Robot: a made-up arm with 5 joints.
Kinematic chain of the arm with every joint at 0, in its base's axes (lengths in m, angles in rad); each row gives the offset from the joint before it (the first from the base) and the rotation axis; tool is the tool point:
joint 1: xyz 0 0 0.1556 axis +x
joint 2: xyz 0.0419 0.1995 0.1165 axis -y
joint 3: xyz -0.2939 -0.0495 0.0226 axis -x
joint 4: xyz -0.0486 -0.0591 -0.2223 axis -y
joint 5: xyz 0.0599 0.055 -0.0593 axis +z
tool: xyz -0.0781 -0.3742 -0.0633
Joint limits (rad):
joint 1: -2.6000..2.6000
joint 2: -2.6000..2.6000
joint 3: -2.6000..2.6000
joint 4: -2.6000..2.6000
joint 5: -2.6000..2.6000
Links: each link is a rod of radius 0.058 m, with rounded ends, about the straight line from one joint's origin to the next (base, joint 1, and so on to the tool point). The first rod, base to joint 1, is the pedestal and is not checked.
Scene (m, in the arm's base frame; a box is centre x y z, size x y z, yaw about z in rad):
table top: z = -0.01
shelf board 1: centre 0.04 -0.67 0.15 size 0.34 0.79 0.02 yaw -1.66
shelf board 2: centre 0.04 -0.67 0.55 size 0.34 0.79 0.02 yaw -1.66
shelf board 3: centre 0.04 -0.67 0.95 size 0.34 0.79 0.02 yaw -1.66
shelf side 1: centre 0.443 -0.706 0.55 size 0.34 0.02 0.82 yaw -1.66
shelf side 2: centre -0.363 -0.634 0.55 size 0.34 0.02 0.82 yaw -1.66
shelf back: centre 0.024 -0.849 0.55 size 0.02 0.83 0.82 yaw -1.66
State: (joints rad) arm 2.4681 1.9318 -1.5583 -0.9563 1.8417
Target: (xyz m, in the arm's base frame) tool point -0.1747 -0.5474 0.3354
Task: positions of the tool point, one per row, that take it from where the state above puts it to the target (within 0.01 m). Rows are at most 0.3 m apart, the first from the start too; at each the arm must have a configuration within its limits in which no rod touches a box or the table.
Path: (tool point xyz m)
1: 0.0793 -0.4974 0.7322
2: 0.0882 -0.4076 0.7324
3: 0.0992 -0.3178 0.7132
4: -0.0639 -0.3892 0.5289
5: -0.1560 -0.3384 0.3354
6: -0.1689 -0.4454 0.3447
7: -0.1747 -0.5474 0.3354

